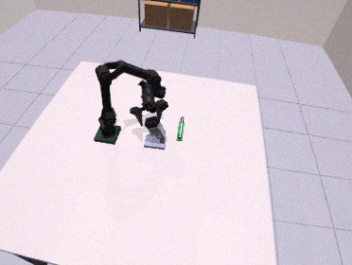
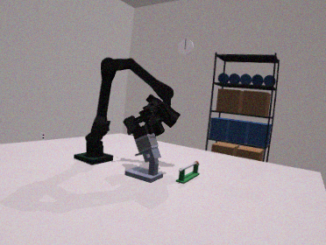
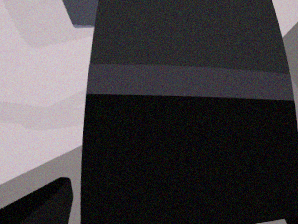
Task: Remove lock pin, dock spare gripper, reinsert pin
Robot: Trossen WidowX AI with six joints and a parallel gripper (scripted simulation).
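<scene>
My gripper tip is 20 mm short of the spare gripper, 20 mm to the right of it and 40 mm above it. From my gripper tip the other things lie so: grey mount 40 mm ahead, 20 mm to the left, 110 mm below; green cradle 160 mm ahead, 110 mm to the left, 140 mm below.
</scene>
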